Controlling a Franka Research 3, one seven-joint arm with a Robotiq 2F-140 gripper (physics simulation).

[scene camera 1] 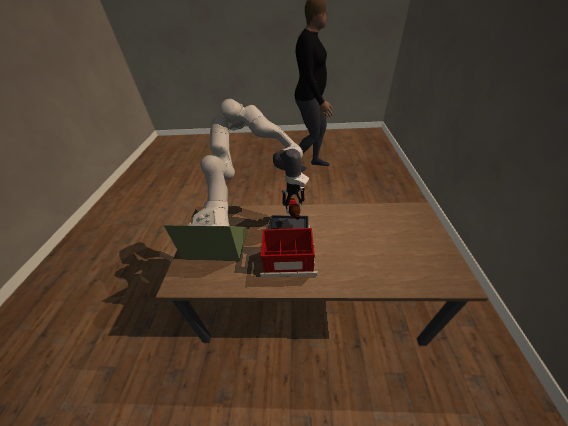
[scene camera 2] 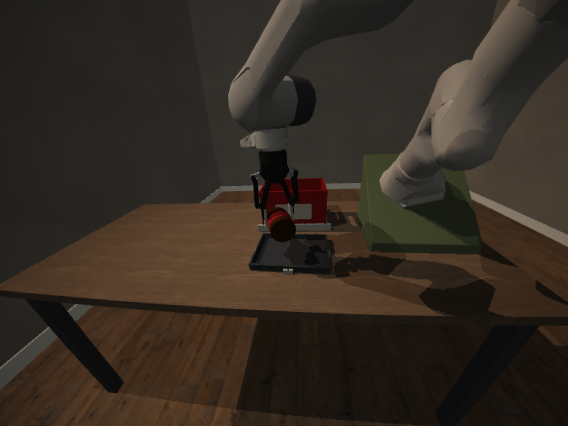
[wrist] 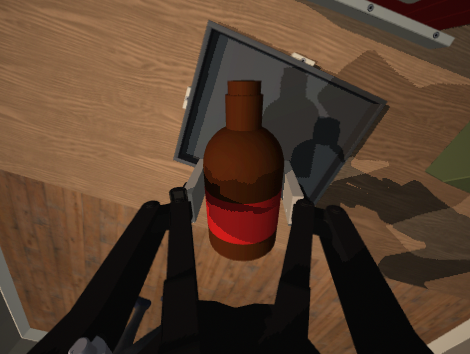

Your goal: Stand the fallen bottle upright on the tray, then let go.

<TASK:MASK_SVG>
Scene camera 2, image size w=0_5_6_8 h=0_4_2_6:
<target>gripper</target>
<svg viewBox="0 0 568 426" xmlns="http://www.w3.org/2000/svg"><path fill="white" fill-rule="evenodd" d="M285 149L272 152L260 151L260 170L258 173L251 174L255 208L261 209L266 230L268 229L266 204L272 184L281 183L289 202L288 212L293 222L294 205L296 202L299 202L298 170L289 169L287 166L287 153ZM260 176L265 180L261 203L259 203L257 182ZM288 173L291 176L293 198L285 182Z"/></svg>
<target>brown bottle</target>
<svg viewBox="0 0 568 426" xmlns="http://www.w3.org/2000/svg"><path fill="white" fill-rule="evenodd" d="M272 207L267 213L271 236L278 242L289 241L296 233L296 226L285 209Z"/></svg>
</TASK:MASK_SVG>
